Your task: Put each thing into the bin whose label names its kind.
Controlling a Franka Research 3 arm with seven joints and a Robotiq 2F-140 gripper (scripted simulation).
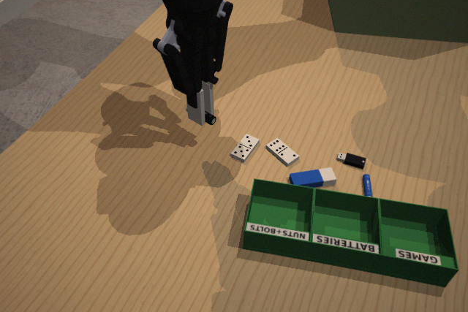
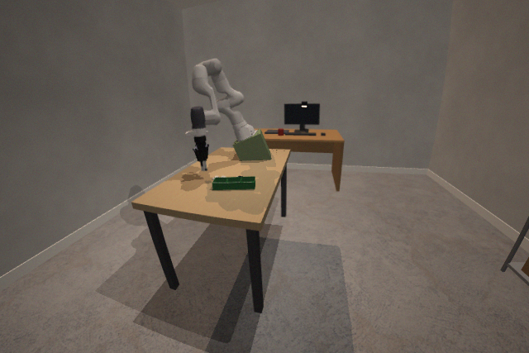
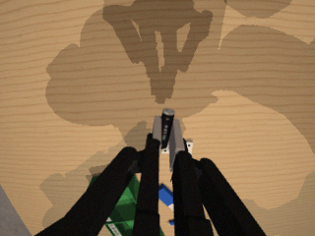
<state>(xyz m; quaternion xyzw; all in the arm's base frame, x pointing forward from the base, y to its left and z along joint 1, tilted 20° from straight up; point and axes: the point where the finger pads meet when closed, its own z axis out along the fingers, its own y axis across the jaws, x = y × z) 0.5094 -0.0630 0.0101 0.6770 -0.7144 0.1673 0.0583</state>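
My hand is 60 mm past the blue battery, 260 mm to the right of it and 90 mm above it. From my hand the other things lie so: black USB stick: 100 mm behind, 210 mm to the left, 90 mm below; then black battery: 30 mm below; then eraser: 30 mm behind, 190 mm to the left, 90 mm below.
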